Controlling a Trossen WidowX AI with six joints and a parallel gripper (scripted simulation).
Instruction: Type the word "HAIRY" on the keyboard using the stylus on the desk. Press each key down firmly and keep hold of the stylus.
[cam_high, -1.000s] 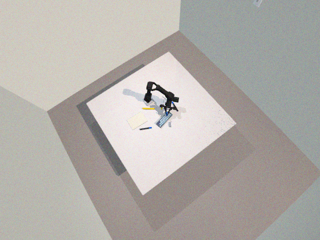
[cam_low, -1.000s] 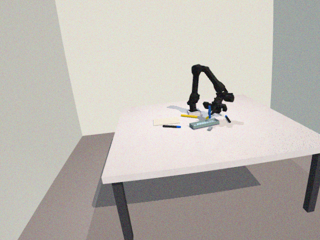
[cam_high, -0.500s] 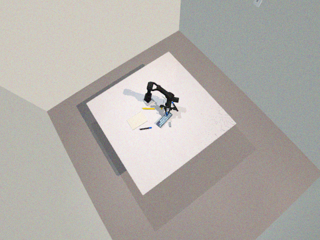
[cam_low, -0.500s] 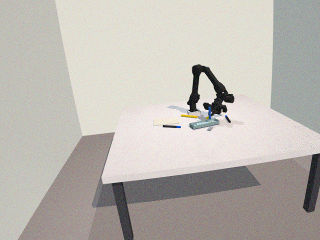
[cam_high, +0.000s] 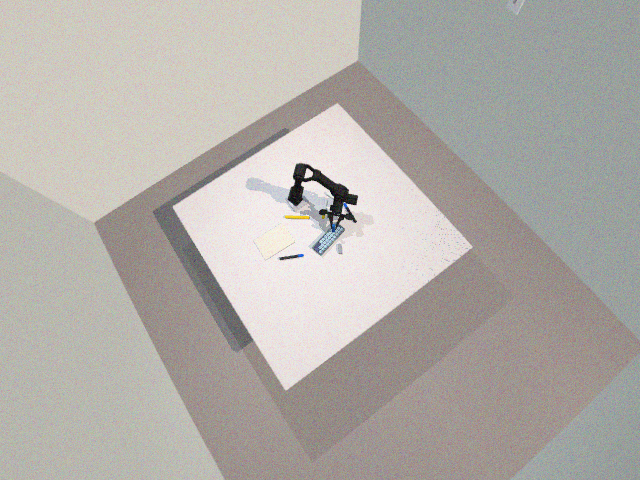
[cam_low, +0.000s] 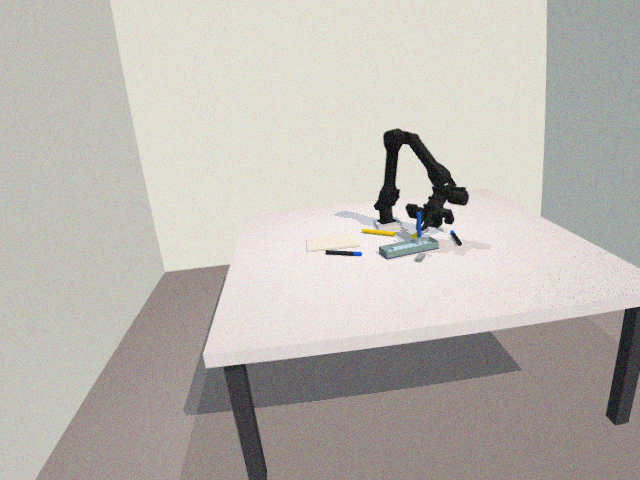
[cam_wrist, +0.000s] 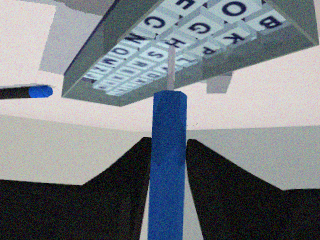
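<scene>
Right now the small grey block is 9 cm ahead of my gripper tip, 4 cm to the right of it and 7 cm below it. Also, from my gripper tip: stylus tip 5 cm below; then yellow marker 23 cm behind, 7 cm to the right, 6 cm below; then blue stylus 1 cm below.
</scene>
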